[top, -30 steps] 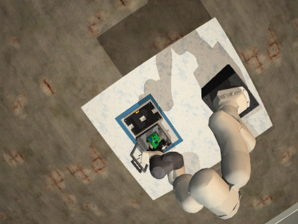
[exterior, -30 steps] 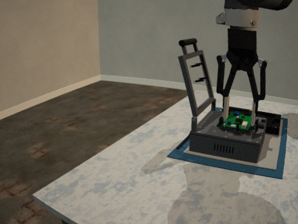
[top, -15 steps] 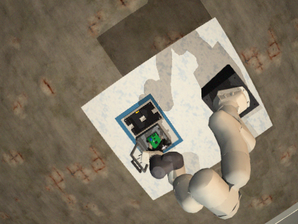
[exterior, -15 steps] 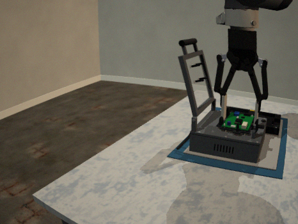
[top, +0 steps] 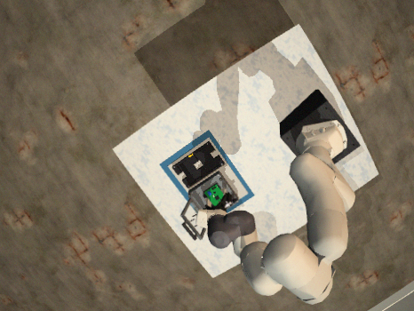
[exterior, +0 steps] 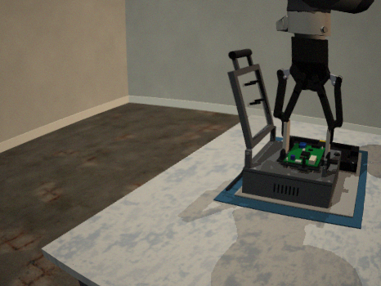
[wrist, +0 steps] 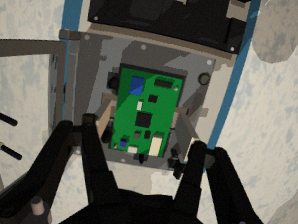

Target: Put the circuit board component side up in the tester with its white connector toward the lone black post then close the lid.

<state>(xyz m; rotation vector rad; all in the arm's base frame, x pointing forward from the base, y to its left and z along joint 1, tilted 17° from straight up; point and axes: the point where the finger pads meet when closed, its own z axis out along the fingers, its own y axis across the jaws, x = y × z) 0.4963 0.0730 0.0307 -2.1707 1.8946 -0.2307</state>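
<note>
Right now my hand is 2 cm above the green circuit board. Round my hand: tester nest (2 cm below, 1 cm to the left); then tester lid (12 cm ahead, 9 cm above, 2 cm to the left).
</note>
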